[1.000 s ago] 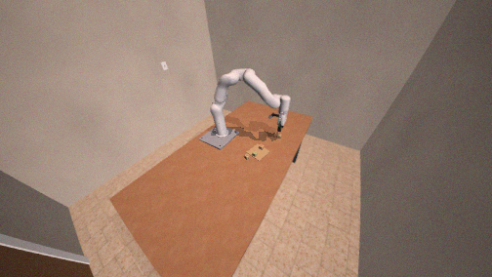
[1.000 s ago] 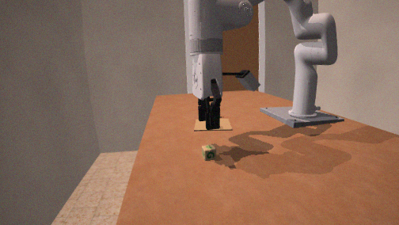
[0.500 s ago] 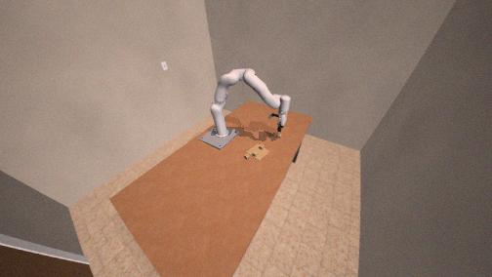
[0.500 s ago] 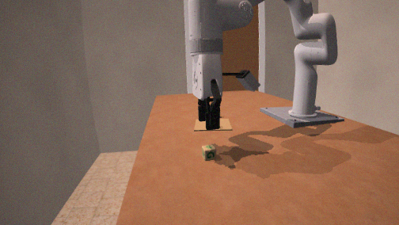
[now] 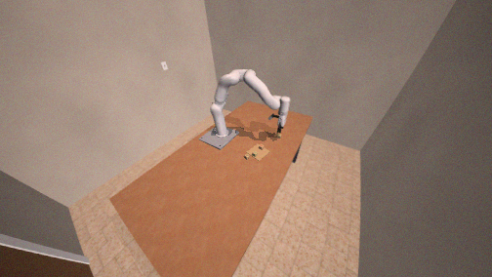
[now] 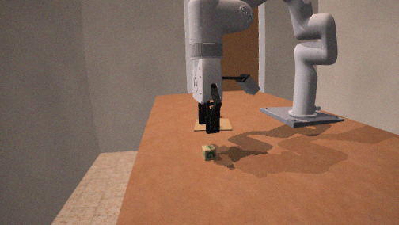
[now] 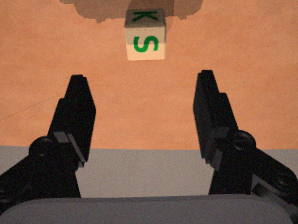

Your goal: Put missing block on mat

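My gripper is now 8 cm above the block. Also, from my hand: mat (26 cm to the right, 10 cm below, 10 cm behind).
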